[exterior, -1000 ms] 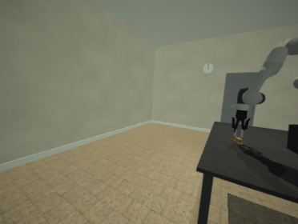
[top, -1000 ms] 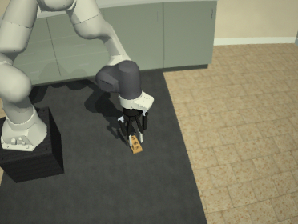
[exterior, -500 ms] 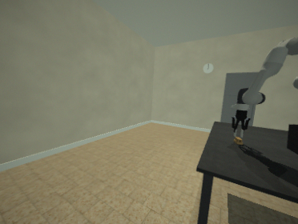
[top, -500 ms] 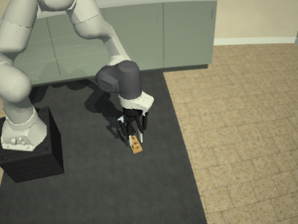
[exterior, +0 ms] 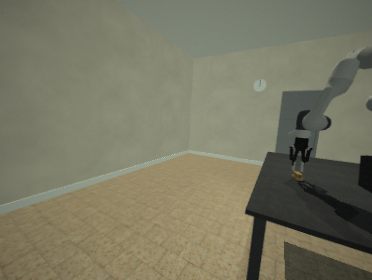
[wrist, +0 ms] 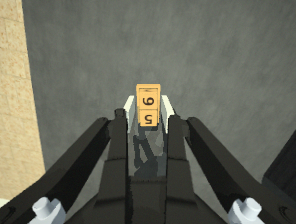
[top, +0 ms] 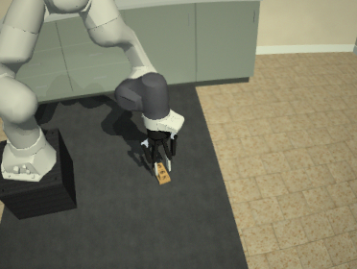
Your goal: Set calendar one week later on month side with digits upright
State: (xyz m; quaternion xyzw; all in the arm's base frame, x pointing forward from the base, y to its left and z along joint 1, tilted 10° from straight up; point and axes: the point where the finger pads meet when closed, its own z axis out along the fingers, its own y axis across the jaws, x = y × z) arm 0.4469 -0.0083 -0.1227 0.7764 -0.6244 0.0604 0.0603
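Right now my hand is 60 mm above the orange calendar cube. From my hand the other things lie so: orange calendar tray: 10 mm behind, 20 mm to the left, 70 mm below.
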